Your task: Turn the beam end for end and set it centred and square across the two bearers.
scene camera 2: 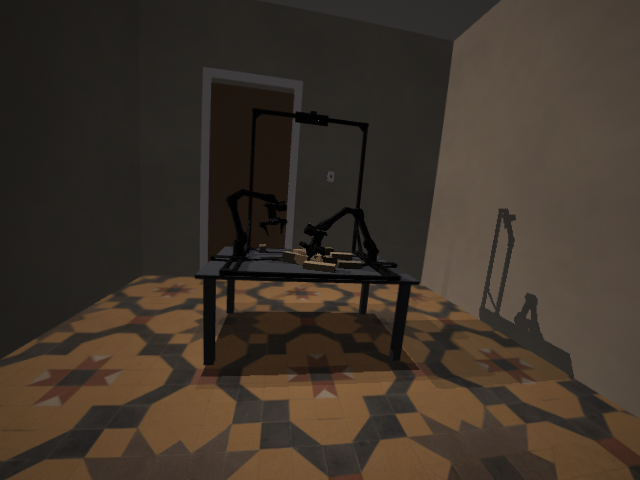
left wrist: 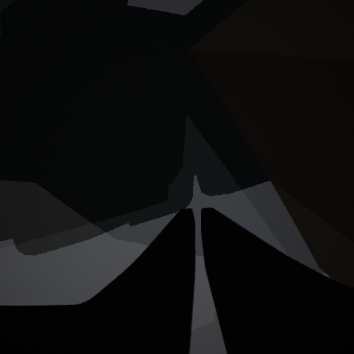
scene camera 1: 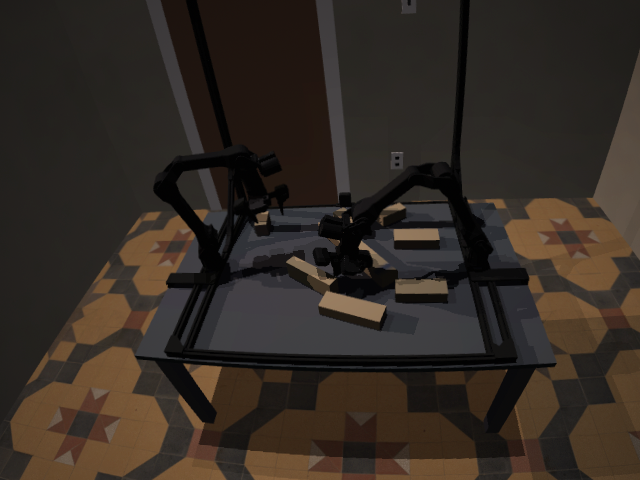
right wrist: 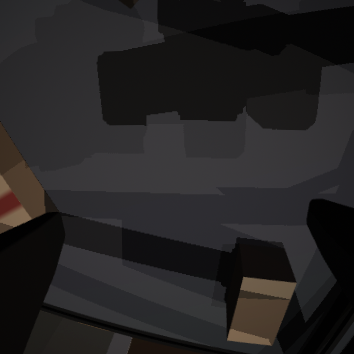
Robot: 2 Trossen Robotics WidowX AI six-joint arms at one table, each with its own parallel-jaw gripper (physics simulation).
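Places are measured from the left arm's base along level axes (x ahead, y left, z up), in centimetres.
Where they show: left gripper, fingertip midpoint: (left wrist: 196,219) (scene camera 1: 335,275); right gripper, fingertip midpoint: (scene camera 2: 274,235) (scene camera 1: 270,219) (right wrist: 187,217); left arm's base at its link origin: (scene camera 2: 371,260) (scene camera 1: 476,260); right arm's base at its link origin: (scene camera 2: 238,255) (scene camera 1: 212,264).
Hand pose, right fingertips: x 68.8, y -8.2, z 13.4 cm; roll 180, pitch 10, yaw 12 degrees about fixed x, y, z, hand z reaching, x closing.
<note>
Things, the pixels of their top centre, and the offset from my right fingertips. "pt": a spot on its surface instead. Level surfaces: height alone.
- dark table at its surface level: dz -15.3 cm
- slanted tan beam at its top centre: (scene camera 1: 310,269) (scene camera 2: 296,253) dx -14.6, dy +15.5, dz -9.0 cm
- dark wooden face at a spot on its surface: (left wrist: 281,105) pt dx -21.9, dy +18.3, dz -11.7 cm
- tan piece with a red band, surface spot: (right wrist: 10,204) pt dx -16.8, dy -10.0, dz -11.5 cm
- larger tan block at its top centre: (scene camera 1: 351,305) (scene camera 2: 319,263) dx -28.0, dy +28.4, dz -11.5 cm
- tan piece at a spot on its surface: (scene camera 1: 372,254) pt dx -34.0, dy +6.1, dz -11.5 cm
- small block at its top centre: (right wrist: 258,314) (scene camera 1: 261,218) dx +8.7, dy -14.8, dz -10.3 cm
Two short tan bearers (scene camera 1: 416,237) (scene camera 1: 421,290) lie parallel on the right of the dark table (scene camera 1: 270,329). A slanted tan beam (scene camera 1: 308,273) lies at mid table. My left gripper (scene camera 1: 358,285) (left wrist: 196,219) is down at the table just right of it, shut with only a thin slit between the fingers and nothing in them. A dark wooden face (left wrist: 281,105) fills the right of the left wrist view. My right gripper (scene camera 1: 282,202) (right wrist: 187,217) is open and empty, held above the back left of the table. A tan piece with a red band (right wrist: 10,204) shows at the left edge of the right wrist view.
A larger tan block (scene camera 1: 351,310) lies in front of the left gripper. Another tan piece (scene camera 1: 372,254) lies behind that gripper. A block (scene camera 1: 393,214) lies at the back. A small block (scene camera 1: 262,223) (right wrist: 261,309) stands under the right gripper. A black frame rail (scene camera 1: 342,356) rims the table.
</note>
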